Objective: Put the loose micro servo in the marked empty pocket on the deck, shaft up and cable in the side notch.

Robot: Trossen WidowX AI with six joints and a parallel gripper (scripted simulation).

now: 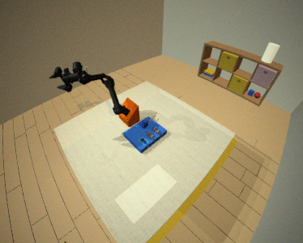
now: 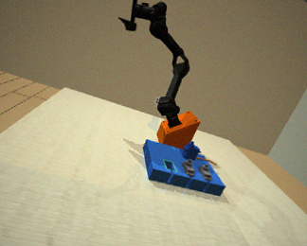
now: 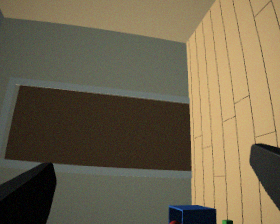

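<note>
My gripper tip is now 530 mm above the blue deck, 450 mm to the right of it and 390 mm short of it.
</note>
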